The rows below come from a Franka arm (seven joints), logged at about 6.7 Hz.
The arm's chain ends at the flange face. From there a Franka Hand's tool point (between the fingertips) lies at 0.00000 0.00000 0.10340 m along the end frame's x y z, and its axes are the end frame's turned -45 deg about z.
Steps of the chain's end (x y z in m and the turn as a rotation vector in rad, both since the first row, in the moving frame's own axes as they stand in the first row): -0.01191, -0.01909, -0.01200, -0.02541, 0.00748, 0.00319; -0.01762, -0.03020, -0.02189, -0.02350, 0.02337, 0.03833; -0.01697, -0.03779, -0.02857, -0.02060, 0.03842, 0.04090; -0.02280, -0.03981, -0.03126, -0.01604, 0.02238, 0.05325; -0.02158, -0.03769, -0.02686, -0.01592, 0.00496, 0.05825; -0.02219, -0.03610, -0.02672, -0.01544, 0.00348, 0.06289; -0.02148, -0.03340, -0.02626, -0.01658, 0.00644, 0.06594; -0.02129, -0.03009, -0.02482, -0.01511, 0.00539, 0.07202
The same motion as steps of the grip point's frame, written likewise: 0.00376, -0.01952, -0.01204, -0.02326, -0.01268, 0.00319; 0.00882, -0.03039, -0.02195, -0.03314, -0.00009, 0.03833; 0.01594, -0.03438, -0.02867, -0.04173, 0.01260, 0.04090; 0.01242, -0.04145, -0.03130, -0.02717, 0.00448, 0.05325; 0.01055, -0.04041, -0.02687, -0.01476, -0.00775, 0.05825; 0.00892, -0.03986, -0.02673, -0.01338, -0.00846, 0.06289; 0.00763, -0.03715, -0.02628, -0.01628, -0.00717, 0.06594; 0.00546, -0.03486, -0.02483, -0.01450, -0.00687, 0.07202
